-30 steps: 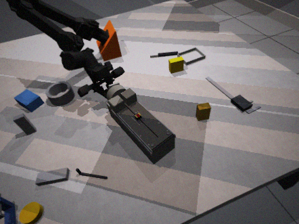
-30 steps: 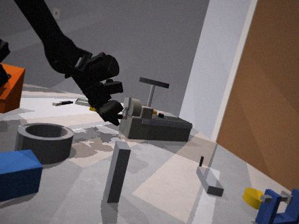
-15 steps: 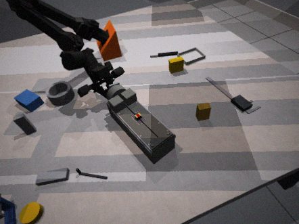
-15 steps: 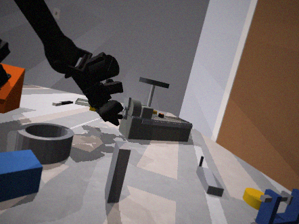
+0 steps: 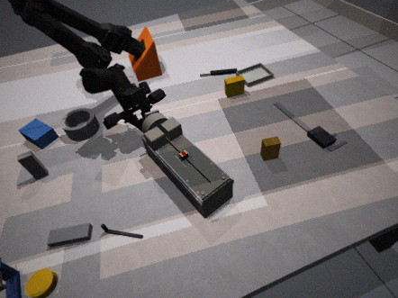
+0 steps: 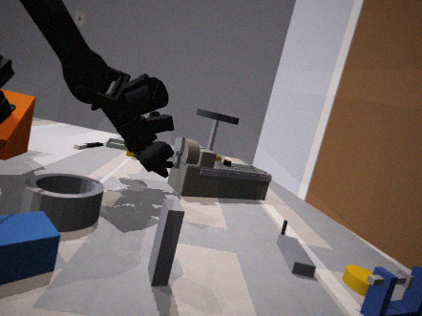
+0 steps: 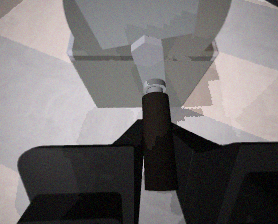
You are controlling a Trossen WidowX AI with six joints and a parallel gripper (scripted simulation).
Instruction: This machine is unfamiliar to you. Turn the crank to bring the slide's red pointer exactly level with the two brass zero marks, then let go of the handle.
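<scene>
The dark crank handle is 1 cm behind my gripper tip, 1 cm to the right of it and 3 cm above it. Round my gripper tip: black hex key 25 cm ahead, 12 cm to the right, 2 cm below; then blue block 14 cm behind, 34 cm to the right, 1 cm below; then red pointer 15 cm ahead, 8 cm to the left, 5 cm above.
</scene>
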